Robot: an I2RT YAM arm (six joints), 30 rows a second.
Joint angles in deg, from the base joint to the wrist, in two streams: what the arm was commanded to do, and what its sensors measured. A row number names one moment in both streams.
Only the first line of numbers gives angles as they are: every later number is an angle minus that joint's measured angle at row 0.
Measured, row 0: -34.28, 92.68, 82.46, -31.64, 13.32, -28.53
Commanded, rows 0 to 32: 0.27, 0.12, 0.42, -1.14, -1.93, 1.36; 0.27, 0.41, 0.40, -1.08, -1.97, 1.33; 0.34, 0.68, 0.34, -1.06, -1.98, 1.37; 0.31, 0.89, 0.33, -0.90, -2.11, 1.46; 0.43, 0.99, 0.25, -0.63, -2.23, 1.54; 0.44, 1.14, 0.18, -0.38, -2.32, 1.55; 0.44, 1.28, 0.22, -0.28, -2.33, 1.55; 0.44, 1.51, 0.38, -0.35, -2.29, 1.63; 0.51, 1.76, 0.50, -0.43, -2.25, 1.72; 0.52, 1.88, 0.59, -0.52, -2.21, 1.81; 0.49, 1.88, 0.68, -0.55, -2.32, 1.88; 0.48, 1.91, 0.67, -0.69, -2.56, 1.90; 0.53, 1.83, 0.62, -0.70, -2.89, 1.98; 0.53, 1.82, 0.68, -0.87, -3.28, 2.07; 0.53, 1.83, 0.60, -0.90, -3.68, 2.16; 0.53, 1.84, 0.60, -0.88, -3.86, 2.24; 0.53, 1.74, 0.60, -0.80, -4.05, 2.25; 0.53, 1.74, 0.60, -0.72, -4.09, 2.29; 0.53, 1.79, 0.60, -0.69, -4.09, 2.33; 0.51, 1.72, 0.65, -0.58, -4.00, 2.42; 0.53, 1.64, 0.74, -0.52, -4.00, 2.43; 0.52, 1.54, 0.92, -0.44, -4.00, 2.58; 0.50, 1.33, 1.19, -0.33, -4.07, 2.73; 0.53, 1.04, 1.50, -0.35, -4.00, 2.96; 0.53, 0.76, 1.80, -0.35, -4.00, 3.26; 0.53, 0.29, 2.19, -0.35, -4.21, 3.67; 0.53, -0.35, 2.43, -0.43, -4.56, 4.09; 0.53, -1.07, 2.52, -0.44, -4.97, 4.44; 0.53, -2.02, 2.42, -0.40, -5.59, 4.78; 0.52, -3.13, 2.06, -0.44, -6.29, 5.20; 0.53, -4.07, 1.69, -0.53, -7.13, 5.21; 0.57, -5.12, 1.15, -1.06, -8.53, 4.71; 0.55, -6.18, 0.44, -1.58, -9.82, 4.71
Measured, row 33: 0.54, -4.32, 1.37, -0.74, -5.97, 3.97
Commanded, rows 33 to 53: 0.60, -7.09, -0.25, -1.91, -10.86, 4.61; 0.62, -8.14, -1.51, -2.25, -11.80, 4.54; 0.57, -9.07, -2.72, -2.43, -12.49, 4.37; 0.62, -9.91, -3.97, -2.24, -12.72, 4.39; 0.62, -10.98, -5.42, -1.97, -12.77, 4.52; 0.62, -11.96, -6.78, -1.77, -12.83, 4.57; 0.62, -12.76, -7.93, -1.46, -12.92, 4.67; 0.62, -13.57, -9.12, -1.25, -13.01, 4.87; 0.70, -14.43, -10.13, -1.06, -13.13, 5.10; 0.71, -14.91, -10.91, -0.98, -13.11, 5.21; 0.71, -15.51, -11.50, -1.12, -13.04, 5.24; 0.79, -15.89, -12.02, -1.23, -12.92, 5.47; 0.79, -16.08, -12.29, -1.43, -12.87, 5.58; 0.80, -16.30, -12.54, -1.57, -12.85, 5.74; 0.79, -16.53, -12.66, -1.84, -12.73, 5.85; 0.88, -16.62, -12.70, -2.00, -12.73, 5.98; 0.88, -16.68, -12.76, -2.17, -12.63, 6.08; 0.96, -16.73, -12.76, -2.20, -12.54, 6.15; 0.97, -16.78, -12.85, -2.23, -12.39, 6.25; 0.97, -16.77, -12.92, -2.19, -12.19, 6.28; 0.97, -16.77, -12.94, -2.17, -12.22, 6.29
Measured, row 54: 0.85, -16.48, -12.97, -1.64, -12.06, 5.46
